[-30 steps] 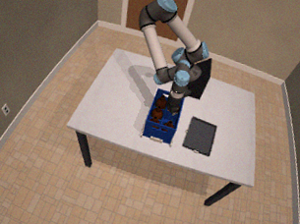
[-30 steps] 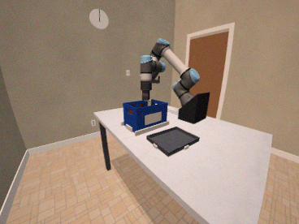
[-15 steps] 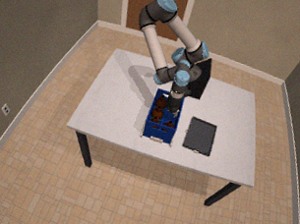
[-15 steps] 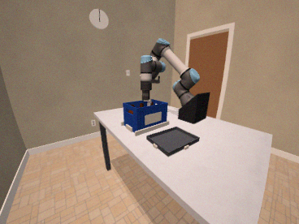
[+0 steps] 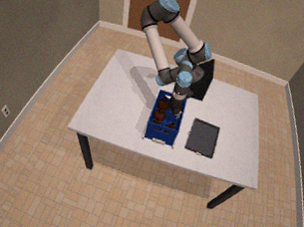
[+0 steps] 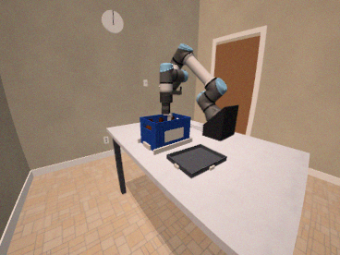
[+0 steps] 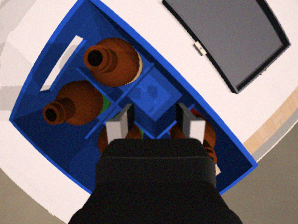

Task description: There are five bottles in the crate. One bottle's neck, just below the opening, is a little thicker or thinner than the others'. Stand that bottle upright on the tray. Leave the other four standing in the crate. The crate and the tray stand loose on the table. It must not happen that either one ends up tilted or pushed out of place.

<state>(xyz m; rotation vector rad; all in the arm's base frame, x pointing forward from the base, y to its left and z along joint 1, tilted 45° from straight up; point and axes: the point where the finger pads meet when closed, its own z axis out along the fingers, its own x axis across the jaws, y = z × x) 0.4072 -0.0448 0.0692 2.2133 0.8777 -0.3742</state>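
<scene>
Right now the blue crate is 8 cm below my hand and 4 cm to the right of it. The rest, counted from my hand: dark tray (23 cm to the left, 15 cm below, 1 cm ahead); then bottle (9 cm to the right, 8 cm ahead, 7 cm below).
</scene>
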